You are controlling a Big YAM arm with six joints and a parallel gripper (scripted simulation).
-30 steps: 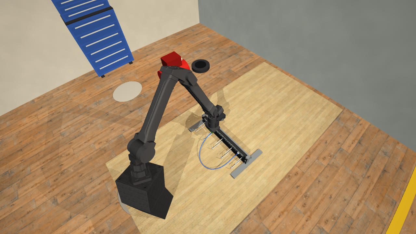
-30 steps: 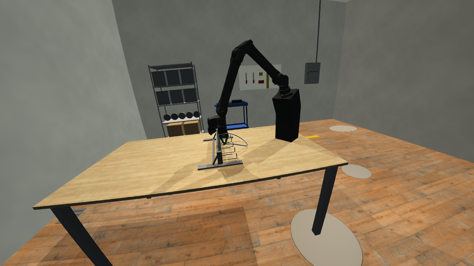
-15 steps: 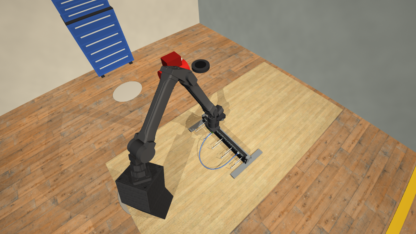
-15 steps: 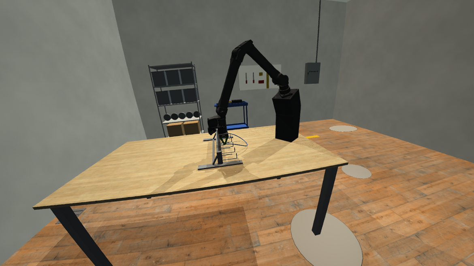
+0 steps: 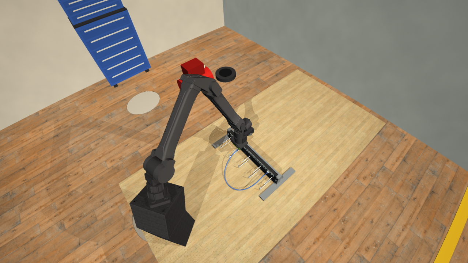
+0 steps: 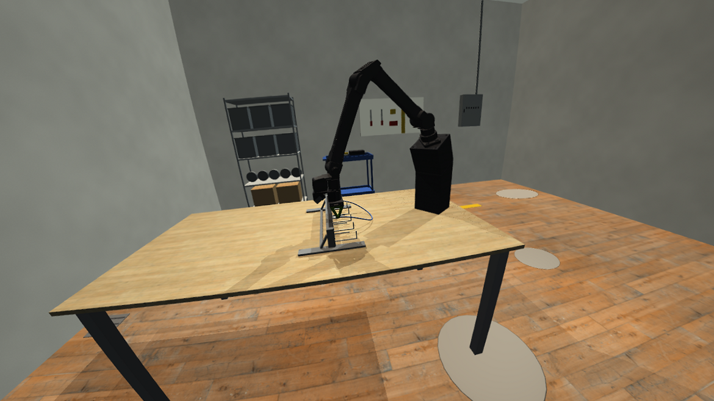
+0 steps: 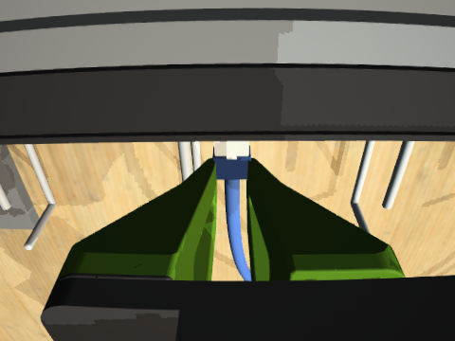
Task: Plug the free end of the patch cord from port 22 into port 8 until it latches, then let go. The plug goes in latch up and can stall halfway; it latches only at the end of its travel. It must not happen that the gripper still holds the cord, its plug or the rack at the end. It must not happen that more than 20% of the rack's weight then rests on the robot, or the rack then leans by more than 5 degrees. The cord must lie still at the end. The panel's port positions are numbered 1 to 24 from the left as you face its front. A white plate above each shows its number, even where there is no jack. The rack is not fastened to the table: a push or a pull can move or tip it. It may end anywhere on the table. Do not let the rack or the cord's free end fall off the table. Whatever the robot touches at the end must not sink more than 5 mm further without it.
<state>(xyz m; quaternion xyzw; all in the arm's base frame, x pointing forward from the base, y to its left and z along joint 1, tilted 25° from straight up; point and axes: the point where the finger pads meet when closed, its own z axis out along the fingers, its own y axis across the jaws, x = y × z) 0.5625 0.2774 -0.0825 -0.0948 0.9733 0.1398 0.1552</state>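
Right now the cord plug is 20 mm ahead of my hand and 10 mm to the left of it.
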